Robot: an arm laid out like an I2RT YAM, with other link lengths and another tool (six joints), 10 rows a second.
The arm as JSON. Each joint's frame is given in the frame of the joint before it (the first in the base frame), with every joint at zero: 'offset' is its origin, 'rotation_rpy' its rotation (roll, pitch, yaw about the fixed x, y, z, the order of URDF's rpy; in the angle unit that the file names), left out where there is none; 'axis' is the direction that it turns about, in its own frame. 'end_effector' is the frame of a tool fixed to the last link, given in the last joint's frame.
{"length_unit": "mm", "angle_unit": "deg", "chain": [
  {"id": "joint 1", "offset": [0.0, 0.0, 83.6], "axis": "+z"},
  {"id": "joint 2", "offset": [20.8, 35.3, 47.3], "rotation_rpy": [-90.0, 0.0, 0.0], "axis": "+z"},
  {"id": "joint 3", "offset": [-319.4, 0.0, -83.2], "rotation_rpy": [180.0, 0.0, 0.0], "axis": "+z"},
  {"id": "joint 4", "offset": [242.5, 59.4, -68.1], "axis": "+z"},
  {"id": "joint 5", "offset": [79.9, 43.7, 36.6], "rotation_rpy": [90.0, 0.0, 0.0], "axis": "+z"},
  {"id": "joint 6", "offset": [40.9, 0.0, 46.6], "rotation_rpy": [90.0, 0.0, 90.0], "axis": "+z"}
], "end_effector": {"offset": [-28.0, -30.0, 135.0], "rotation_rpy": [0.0, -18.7, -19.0]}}
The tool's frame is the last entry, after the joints.
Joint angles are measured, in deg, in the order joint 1, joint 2, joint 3, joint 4, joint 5, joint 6. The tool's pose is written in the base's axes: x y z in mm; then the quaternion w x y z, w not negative. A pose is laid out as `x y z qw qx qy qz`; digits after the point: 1 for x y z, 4 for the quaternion.
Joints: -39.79, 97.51, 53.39, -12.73, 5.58, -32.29
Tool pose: 331.0 -267.9 108.8 0.0515 -0.7690 0.6163 -0.1617
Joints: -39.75, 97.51, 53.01, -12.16, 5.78, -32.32
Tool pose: 330.7 -268.1 107.8 0.0498 -0.7689 0.6162 -0.1633
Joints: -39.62, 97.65, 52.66, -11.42, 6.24, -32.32
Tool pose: 331.0 -268.9 106.4 0.0463 -0.7685 0.6164 -0.1654
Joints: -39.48, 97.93, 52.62, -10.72, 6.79, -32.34
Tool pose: 332.3 -270.8 105.8 0.0420 -0.7679 0.6165 -0.1687
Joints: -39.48, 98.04, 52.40, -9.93, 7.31, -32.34
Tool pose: 332.5 -273.1 105.6 0.0378 -0.7664 0.6175 -0.1727
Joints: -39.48, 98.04, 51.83, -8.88, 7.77, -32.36
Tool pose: 332.0 -274.6 104.6 0.0341 -0.7651 0.6182 -0.1768
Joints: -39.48, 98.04, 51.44, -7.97, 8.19, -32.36
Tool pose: 332.0 -276.2 104.5 0.0307 -0.7637 0.6188 -0.1813
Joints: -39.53, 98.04, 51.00, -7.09, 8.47, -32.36
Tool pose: 331.6 -277.6 104.1 0.0284 -0.7623 0.6195 -0.1851
